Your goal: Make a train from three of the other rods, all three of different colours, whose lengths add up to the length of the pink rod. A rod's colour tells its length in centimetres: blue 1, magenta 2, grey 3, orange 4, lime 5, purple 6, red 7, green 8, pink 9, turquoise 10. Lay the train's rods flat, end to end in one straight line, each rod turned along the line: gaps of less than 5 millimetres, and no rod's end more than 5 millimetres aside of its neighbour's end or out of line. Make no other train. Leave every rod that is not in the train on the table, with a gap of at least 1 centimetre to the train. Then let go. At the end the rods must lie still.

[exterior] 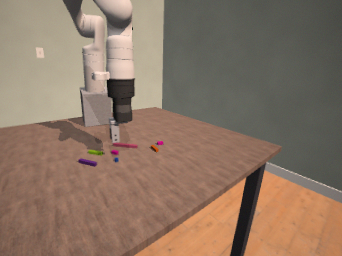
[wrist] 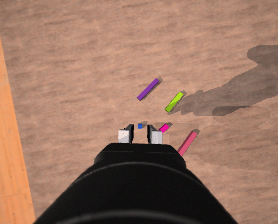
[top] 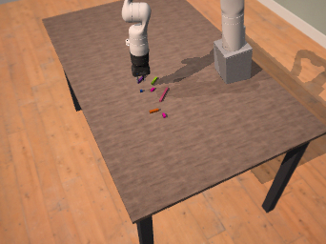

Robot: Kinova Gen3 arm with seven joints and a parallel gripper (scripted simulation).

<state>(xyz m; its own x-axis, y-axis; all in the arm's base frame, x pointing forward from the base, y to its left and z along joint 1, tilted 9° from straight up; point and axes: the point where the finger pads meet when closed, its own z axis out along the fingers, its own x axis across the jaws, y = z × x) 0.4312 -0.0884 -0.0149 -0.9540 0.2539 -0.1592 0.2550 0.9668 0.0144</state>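
Right now my hand is 80 mm above the blue rod. Also, from my hand: purple rod 80 mm to the right, 80 mm below, 30 mm behind; then pink rod 80 mm below, 80 mm behind, 70 mm to the left; then lime rod 80 mm below, 80 mm behind, 40 mm to the right.
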